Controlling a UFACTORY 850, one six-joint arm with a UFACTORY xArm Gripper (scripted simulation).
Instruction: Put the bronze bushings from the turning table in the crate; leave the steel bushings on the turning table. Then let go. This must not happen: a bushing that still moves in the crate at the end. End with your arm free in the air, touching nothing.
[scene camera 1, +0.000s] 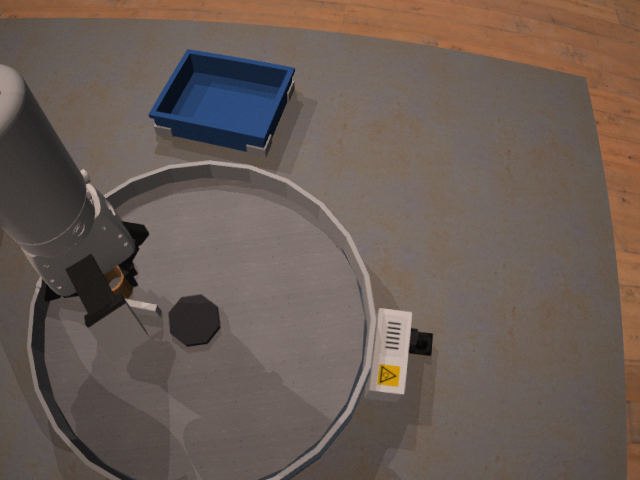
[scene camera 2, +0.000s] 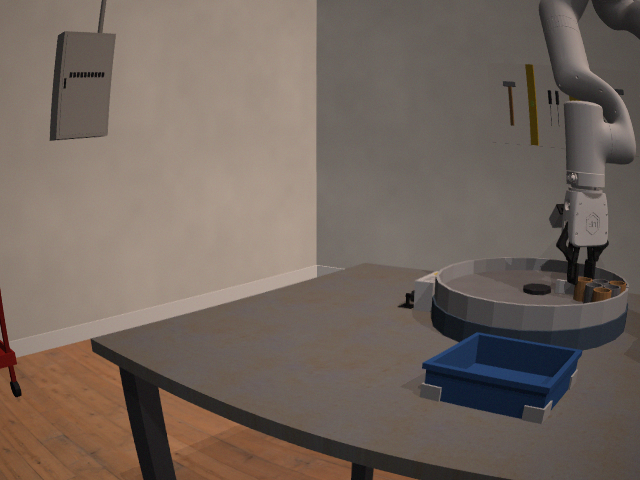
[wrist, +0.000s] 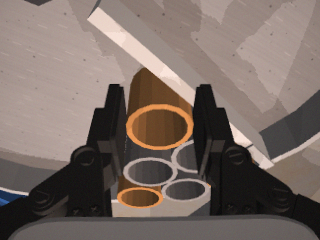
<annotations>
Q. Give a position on a blue crate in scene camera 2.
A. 521, 360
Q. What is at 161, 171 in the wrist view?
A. A steel bushing.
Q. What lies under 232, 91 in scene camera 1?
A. A blue crate.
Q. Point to my gripper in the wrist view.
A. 159, 103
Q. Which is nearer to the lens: the bronze bushing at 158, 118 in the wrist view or the steel bushing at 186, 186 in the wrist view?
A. The bronze bushing.
</annotations>
